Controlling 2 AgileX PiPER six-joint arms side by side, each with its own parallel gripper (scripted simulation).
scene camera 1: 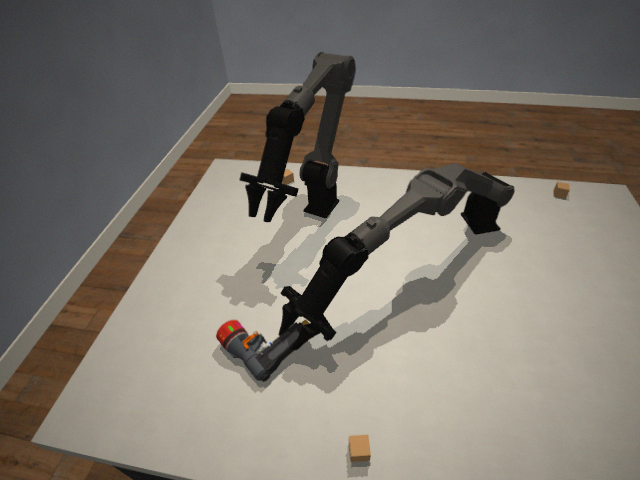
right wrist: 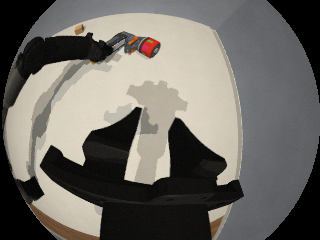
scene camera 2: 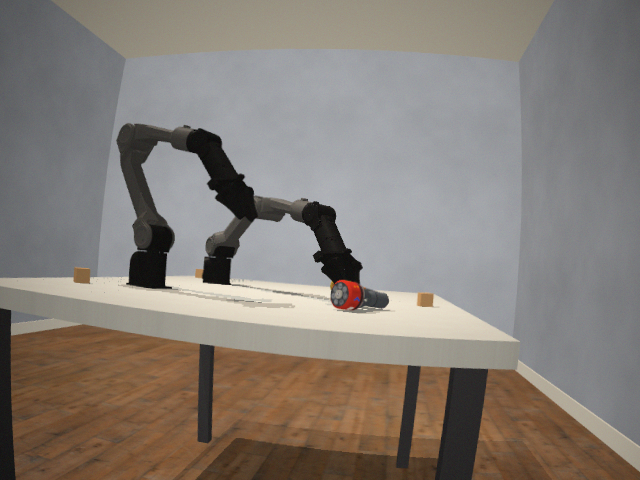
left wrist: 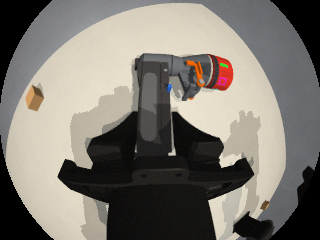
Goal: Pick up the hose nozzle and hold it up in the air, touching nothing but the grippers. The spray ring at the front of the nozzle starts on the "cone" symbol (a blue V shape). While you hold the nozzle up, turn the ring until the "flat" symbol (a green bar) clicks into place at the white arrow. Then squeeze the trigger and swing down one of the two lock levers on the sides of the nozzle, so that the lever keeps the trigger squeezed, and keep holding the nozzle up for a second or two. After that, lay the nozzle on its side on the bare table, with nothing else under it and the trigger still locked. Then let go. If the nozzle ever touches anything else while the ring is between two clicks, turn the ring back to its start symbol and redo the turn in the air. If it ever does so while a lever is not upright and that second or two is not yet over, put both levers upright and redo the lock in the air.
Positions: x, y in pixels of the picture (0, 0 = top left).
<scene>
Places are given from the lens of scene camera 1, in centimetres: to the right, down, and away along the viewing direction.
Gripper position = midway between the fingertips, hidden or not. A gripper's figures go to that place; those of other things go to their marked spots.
my left gripper [scene camera 1: 288, 341]: -7, 22, 80
my right gripper [scene camera 1: 259, 219]: -14, -5, 88
hose nozzle [scene camera 1: 261, 365]: -12, 25, 76
</scene>
